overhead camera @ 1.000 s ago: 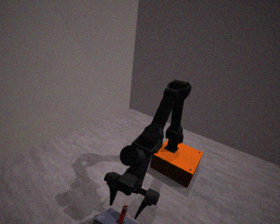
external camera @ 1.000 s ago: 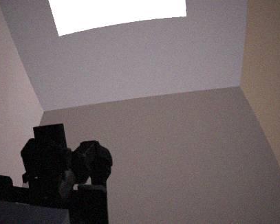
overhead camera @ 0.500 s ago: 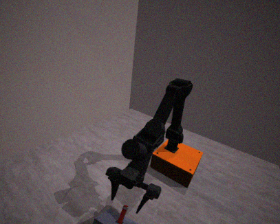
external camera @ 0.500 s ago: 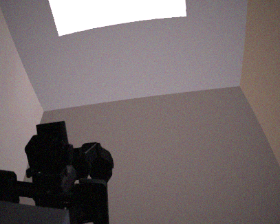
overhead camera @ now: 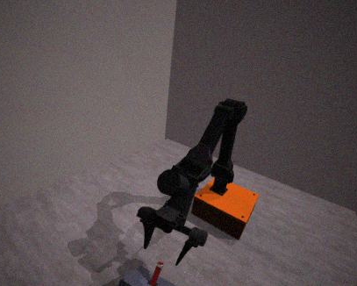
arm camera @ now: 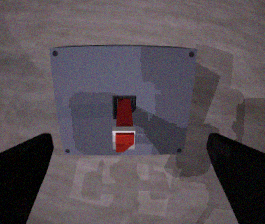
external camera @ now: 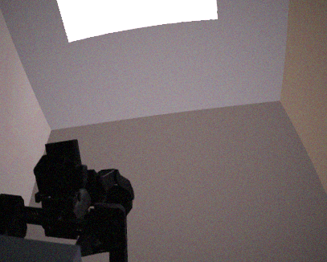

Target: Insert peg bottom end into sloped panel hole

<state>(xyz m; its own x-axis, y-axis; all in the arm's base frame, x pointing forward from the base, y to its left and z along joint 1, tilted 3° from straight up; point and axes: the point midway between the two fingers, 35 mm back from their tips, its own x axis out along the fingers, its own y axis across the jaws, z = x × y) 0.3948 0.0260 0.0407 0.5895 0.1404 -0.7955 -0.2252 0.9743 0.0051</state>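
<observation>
Right now the red peg is 40 mm below my gripper tip, 20 mm ahead of it and 10 mm to the left of it. The rest, counted from my gripper tip: grey-blue panel: 80 mm below, 60 mm ahead, 20 mm to the left.
</observation>
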